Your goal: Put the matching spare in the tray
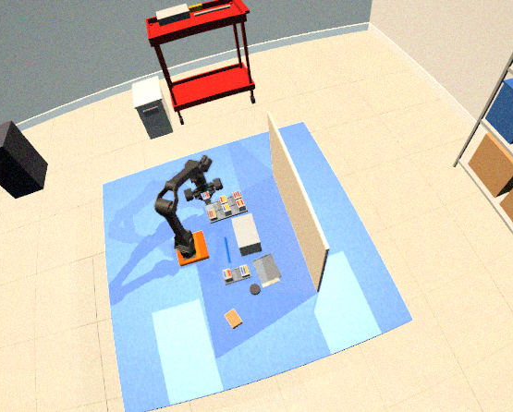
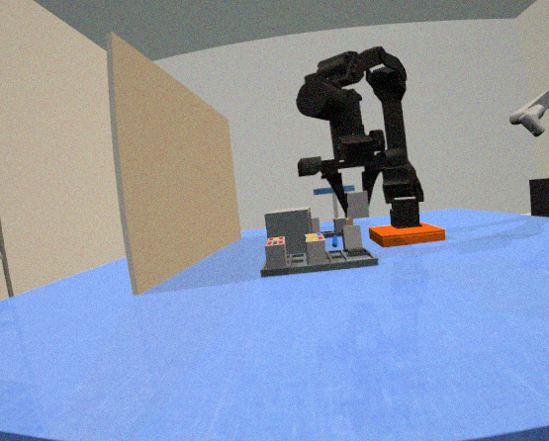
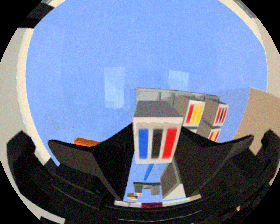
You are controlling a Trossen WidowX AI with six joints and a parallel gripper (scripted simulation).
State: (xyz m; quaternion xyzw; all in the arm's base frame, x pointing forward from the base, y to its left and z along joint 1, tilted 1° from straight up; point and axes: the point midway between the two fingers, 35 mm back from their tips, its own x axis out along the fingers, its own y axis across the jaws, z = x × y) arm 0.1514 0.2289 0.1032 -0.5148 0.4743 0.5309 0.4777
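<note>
Right now the flat grey tray is 18 cm ahead of my gripper tip, 41 cm to the right of it and 9 cm below it. From my gripper tip the other things lie so: grey mounted unit 14 cm ahead, 22 cm to the right, 4 cm below; blue stick 3 cm ahead, 26 cm to the right, 9 cm below; grey spare 2 cm above.
</note>
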